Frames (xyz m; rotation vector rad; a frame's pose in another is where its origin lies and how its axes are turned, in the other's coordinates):
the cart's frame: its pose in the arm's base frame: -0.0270 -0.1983 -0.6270 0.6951 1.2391 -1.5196
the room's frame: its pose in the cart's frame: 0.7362 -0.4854 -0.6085 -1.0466 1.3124 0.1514
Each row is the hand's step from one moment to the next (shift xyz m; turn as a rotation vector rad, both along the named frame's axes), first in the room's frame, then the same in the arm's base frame.
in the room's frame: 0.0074 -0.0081 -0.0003 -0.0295 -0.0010 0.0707
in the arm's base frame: -0.0101 -0.0011 -0.0040 0.0471 -0.0284 -0.0533
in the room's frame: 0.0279 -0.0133 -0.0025 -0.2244 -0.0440 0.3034
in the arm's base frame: -0.0277 0.0088 -0.0107 0.2406 -0.2158 -0.1997
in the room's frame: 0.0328 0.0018 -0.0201 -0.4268 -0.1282 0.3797
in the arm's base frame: -0.0284 0.0253 0.0063 0.3494 -0.4207 -0.2092
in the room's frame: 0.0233 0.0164 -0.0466 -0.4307 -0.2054 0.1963
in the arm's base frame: -0.0235 0.0330 0.0367 0.2284 -0.4593 -0.0560
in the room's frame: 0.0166 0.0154 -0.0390 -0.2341 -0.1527 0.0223
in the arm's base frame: -0.0167 0.0269 0.0321 0.0637 -0.2703 0.0384
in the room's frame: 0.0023 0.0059 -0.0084 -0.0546 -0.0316 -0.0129
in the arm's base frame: -0.0011 0.0069 0.0079 0.0101 -0.0580 0.0261
